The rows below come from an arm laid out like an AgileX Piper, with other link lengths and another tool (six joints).
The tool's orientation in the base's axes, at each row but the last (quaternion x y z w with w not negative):
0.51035, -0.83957, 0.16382, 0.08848
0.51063, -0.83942, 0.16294, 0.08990
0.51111, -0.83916, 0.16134, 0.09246
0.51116, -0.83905, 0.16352, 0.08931
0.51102, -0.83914, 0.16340, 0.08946
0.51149, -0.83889, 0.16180, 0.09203
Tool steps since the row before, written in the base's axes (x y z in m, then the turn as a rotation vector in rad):
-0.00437, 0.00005, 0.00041, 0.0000, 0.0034, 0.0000
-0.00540, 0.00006, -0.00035, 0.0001, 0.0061, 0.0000
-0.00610, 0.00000, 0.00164, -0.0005, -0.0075, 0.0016
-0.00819, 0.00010, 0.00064, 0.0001, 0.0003, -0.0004
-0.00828, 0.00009, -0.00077, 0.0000, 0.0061, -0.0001
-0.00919, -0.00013, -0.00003, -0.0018, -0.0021, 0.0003
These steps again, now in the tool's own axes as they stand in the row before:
0.00211, 0.00382, -0.00048, -0.0028, 0.0014, -0.0012
0.00234, 0.00488, 0.00022, -0.0051, 0.0025, -0.0022
0.00333, 0.00513, -0.00159, 0.0070, -0.0030, 0.0012
0.00390, 0.00719, -0.00077, -0.0004, 0.0001, 0.0003
0.00350, 0.00752, 0.00054, -0.0051, 0.0026, -0.0021
0.00432, 0.00811, -0.00003, 0.0027, 0.0007, 0.0005

